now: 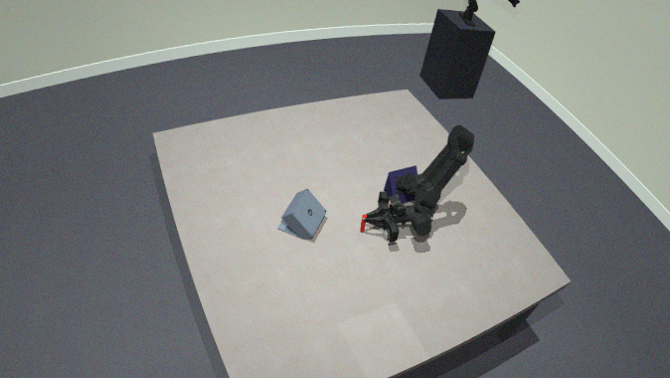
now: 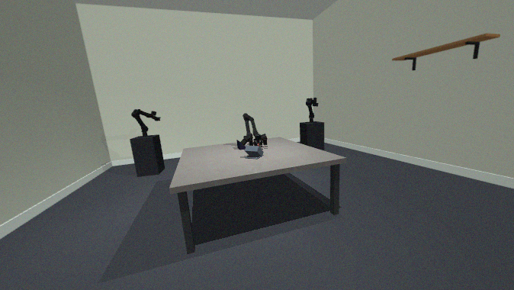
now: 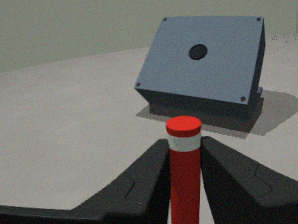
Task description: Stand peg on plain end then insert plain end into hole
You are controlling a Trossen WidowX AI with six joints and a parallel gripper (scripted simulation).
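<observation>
Now: gripper tip 1 cm above the red peg. From my gripper tip the other things lie so: blue-grey sloped panel 19 cm ahead, 7 cm to the right, 2 cm below.
</observation>
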